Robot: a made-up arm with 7 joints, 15 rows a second.
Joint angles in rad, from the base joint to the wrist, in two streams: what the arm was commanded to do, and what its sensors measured. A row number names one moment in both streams.
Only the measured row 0 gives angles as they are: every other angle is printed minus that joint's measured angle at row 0.
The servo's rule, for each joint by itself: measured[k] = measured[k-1] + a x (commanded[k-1-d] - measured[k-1]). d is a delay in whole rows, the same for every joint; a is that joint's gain. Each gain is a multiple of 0.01, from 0.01 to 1. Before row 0 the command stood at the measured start. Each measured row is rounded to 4 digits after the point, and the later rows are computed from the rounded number. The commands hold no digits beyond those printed.
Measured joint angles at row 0: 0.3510 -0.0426 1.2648 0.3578 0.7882 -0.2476 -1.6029
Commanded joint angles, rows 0 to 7: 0.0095 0.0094 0.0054 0.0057 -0.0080 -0.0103 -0.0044; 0.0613 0.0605 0.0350 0.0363 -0.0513 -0.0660 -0.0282; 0.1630 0.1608 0.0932 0.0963 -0.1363 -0.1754 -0.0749; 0.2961 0.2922 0.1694 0.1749 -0.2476 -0.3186 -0.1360; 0.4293 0.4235 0.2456 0.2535 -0.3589 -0.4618 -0.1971; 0.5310 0.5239 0.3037 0.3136 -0.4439 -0.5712 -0.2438; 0.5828 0.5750 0.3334 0.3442 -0.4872 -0.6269 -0.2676; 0.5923 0.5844 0.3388 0.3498 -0.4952 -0.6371 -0.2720
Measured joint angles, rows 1 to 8: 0.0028 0.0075 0.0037 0.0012 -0.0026 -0.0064 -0.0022; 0.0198 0.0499 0.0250 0.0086 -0.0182 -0.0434 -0.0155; 0.0613 0.1386 0.0714 0.0270 -0.0560 -0.1252 -0.0458; 0.1294 0.2615 0.1380 0.0581 -0.1173 -0.2451 -0.0918; 0.2164 0.3911 0.2112 0.0991 -0.1946 -0.3795 -0.1455; 0.3076 0.4973 0.2741 0.1441 -0.2744 -0.4984 -0.1956; 0.3874 0.5595 0.3144 0.1861 -0.3425 -0.5781 -0.2323; 0.4468 0.5794 0.3310 0.2205 -0.3914 -0.6147 -0.2525
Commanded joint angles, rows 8 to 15: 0.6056 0.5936 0.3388 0.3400 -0.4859 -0.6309 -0.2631; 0.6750 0.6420 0.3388 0.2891 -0.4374 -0.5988 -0.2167; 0.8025 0.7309 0.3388 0.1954 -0.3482 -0.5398 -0.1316; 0.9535 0.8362 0.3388 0.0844 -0.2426 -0.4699 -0.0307; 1.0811 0.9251 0.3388 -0.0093 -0.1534 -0.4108 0.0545; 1.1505 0.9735 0.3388 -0.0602 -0.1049 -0.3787 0.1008; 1.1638 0.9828 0.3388 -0.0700 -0.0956 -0.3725 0.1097; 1.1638 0.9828 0.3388 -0.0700 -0.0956 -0.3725 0.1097
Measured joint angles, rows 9 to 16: 0.4929 0.5908 0.3363 0.2456 -0.4216 -0.6247 -0.2579; 0.5457 0.6318 0.3380 0.2547 -0.4267 -0.6086 -0.2369; 0.6202 0.7111 0.3385 0.2422 -0.4016 -0.5659 -0.1832; 0.7169 0.8112 0.3387 0.2091 -0.3507 -0.5064 -0.1054; 0.8225 0.9023 0.3388 0.1632 -0.2876 -0.4471 -0.0239; 0.9176 0.9593 0.3388 0.1163 -0.2291 -0.4047 0.0397; 0.9890 0.9781 0.3388 0.0772 -0.1864 -0.3847 0.0754; 1.0397 0.9819 0.3388 0.0463 -0.1573 -0.3771 0.0929
